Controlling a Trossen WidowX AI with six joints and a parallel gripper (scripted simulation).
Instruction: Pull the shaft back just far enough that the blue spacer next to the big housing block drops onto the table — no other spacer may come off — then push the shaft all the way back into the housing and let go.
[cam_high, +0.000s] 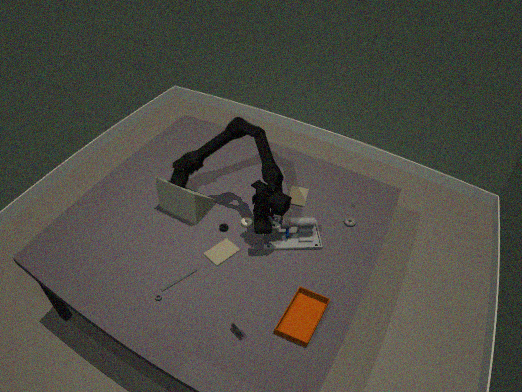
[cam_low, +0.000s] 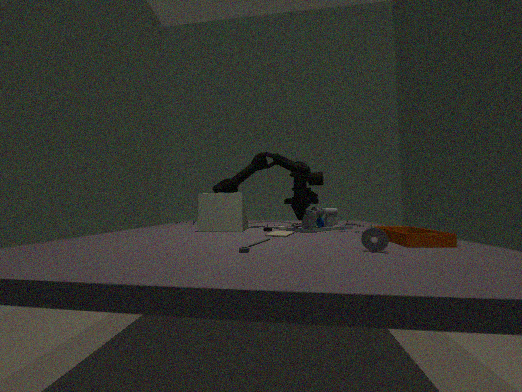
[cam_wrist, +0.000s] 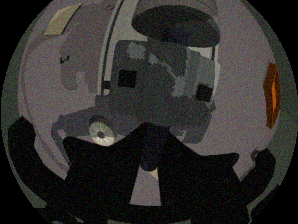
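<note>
The dark shaft is 6 cm ahead of my gripper tip, 5 cm to the left of it and 4 cm above it. Round my gripper tip: white ring 8 cm behind, 4 cm below, 3 cm to the left; black ring 14 cm behind, 5 cm to the right, 4 cm below; blue spacer 9 cm ahead, 6 cm to the left, 1 cm below.
</note>
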